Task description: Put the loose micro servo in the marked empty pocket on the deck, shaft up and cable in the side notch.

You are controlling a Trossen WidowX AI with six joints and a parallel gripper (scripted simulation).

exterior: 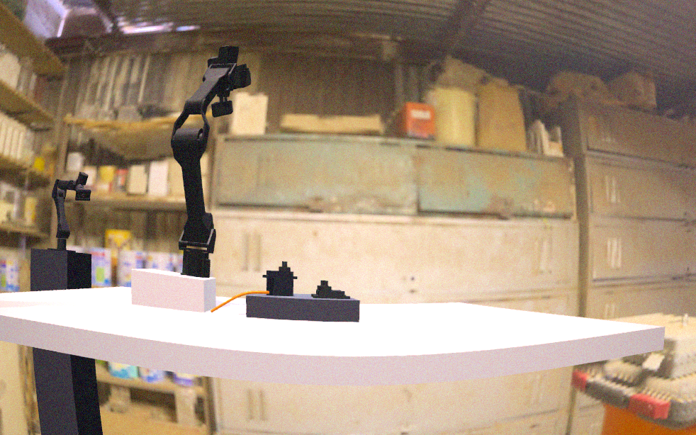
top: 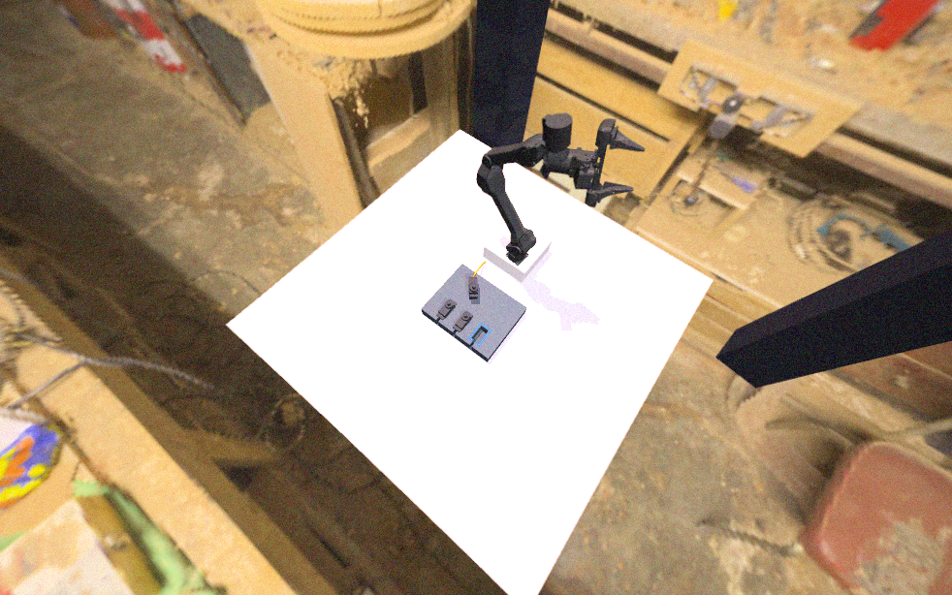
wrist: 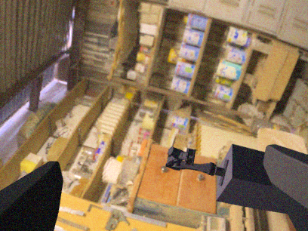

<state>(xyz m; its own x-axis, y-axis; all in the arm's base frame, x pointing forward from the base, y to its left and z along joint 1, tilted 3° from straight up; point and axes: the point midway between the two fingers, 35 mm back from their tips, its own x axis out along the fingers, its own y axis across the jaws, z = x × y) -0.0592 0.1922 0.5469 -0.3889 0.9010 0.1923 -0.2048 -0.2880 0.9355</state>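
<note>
Now: gripper tip 61 cm above the grey deck, 26 cm short of it and 19 cm to the left of it.
</note>
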